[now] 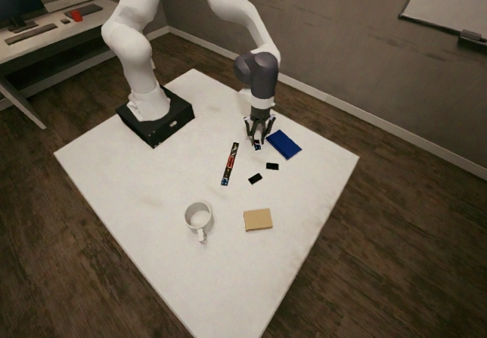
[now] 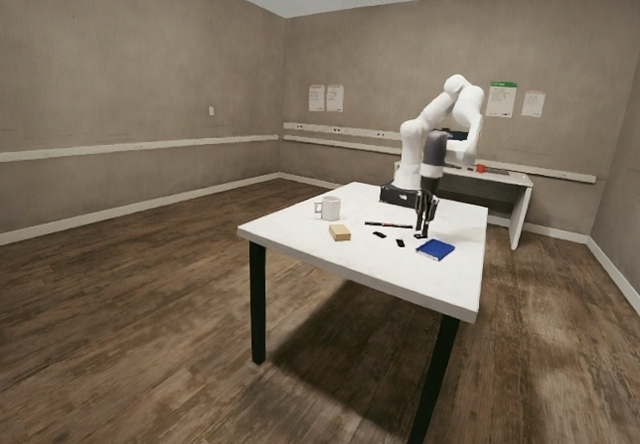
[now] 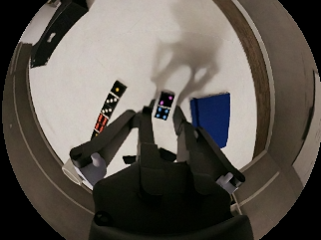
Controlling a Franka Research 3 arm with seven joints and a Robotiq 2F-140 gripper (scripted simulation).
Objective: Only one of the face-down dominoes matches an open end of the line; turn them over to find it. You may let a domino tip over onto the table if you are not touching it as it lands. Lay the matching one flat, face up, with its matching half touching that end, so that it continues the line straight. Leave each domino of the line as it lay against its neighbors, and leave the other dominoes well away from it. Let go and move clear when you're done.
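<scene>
My hand is 50 mm above the domino. Also, from my hand: tan block: 290 mm to the right, 200 mm ahead, 40 mm below; white mug: 420 mm to the right, 40 mm ahead, 10 mm below.
</scene>
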